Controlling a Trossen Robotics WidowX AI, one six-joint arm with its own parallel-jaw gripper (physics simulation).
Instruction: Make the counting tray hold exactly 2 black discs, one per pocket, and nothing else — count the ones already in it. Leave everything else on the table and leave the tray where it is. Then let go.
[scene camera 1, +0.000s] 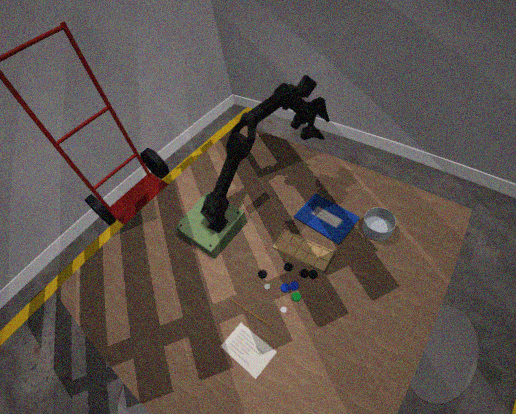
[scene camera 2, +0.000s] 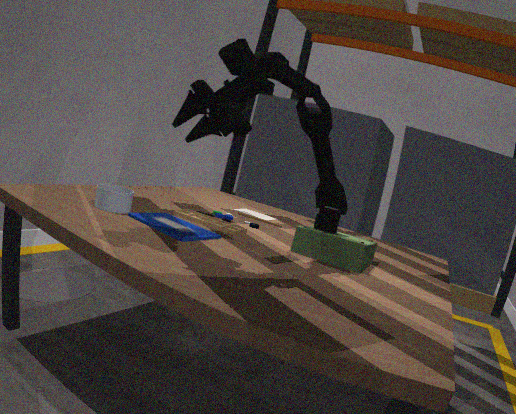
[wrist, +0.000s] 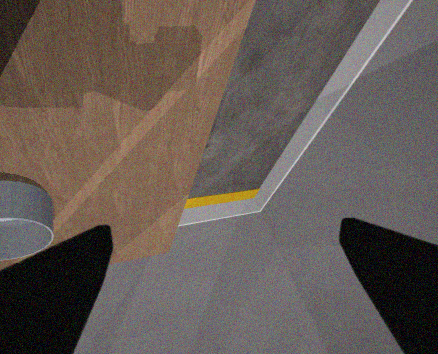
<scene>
The gripper (scene camera 1: 326, 130) is 119 cm from the lens. A tan counting tray (scene camera 1: 301, 249): 110 cm from the lens. A bowl (scene camera 1: 379, 223): 121 cm from the lens.
</scene>
